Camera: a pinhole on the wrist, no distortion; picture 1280 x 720 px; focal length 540.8 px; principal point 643.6 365.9 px. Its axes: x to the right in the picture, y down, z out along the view. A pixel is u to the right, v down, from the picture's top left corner.
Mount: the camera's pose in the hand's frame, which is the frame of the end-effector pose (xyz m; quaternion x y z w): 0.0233 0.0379 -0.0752 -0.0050 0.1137 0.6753 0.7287
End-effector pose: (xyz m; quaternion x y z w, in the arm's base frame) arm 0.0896 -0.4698 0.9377 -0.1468 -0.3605 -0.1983 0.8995
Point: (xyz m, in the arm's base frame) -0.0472 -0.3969 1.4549
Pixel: 469.7 210.5
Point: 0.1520 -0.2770 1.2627
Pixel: 744.6 175.8
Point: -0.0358 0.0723 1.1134
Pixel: 915.3 595.2
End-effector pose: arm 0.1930 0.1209 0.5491 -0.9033 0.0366 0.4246 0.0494
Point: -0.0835 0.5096 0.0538
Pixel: 228.8 268.6
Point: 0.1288 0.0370 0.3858
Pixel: 706.9 306.5
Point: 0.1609 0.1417 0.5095
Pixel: 287.3 497.1
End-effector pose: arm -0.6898 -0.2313 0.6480 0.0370 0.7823 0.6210 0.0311
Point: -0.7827 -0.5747 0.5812
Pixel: behind the camera
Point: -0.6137 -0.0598 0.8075
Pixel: 922.9 678.4
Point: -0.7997 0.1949 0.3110
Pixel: 272.0 293.6
